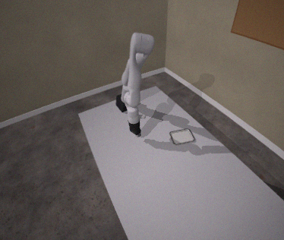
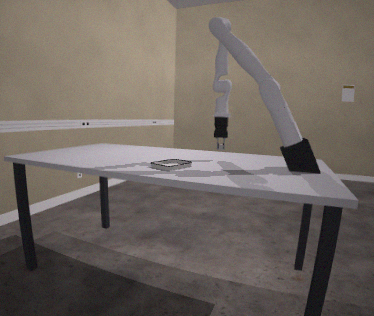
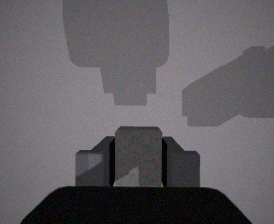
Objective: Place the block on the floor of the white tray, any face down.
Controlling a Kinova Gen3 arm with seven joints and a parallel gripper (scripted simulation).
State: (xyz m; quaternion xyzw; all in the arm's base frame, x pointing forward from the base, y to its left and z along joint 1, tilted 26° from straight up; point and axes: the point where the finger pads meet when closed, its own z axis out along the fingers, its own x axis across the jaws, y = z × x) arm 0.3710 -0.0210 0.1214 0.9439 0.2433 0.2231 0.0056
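My gripper is now 320 mm to the right of the white tray, 90 mm short of it and 60 mm above it. From my hand the other things lie so: grey block 10 mm below.
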